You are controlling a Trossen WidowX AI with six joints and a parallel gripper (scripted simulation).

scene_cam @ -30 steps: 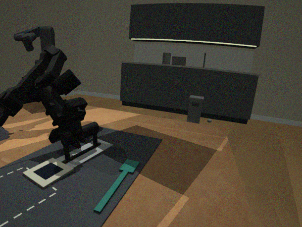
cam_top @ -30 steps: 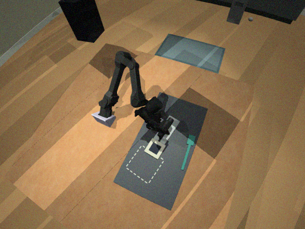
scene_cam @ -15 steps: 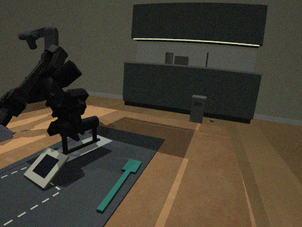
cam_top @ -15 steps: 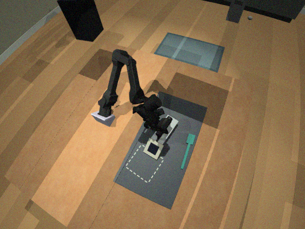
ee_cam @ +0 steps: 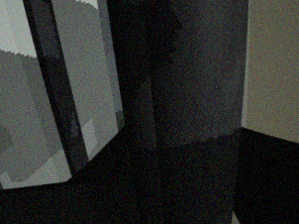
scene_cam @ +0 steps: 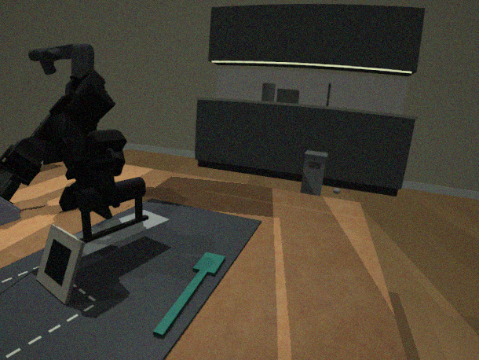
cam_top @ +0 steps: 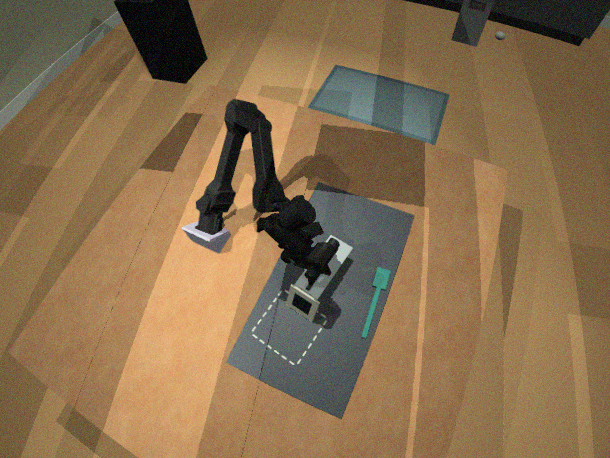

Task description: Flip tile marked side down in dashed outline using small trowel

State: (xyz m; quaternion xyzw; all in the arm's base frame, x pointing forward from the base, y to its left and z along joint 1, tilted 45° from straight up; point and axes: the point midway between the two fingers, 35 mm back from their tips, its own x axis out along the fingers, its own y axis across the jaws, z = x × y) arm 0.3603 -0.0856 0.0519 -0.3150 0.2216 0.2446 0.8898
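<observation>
My gripper tip is now 80 mm to the left of the tile, 60 mm above it and 40 mm past it. From my gripper tip the other things lie so: teal long-handled spatula (150 mm ahead, 100 mm below, 20 mm to the left); dark mat (120 mm below, 10 mm ahead).
</observation>
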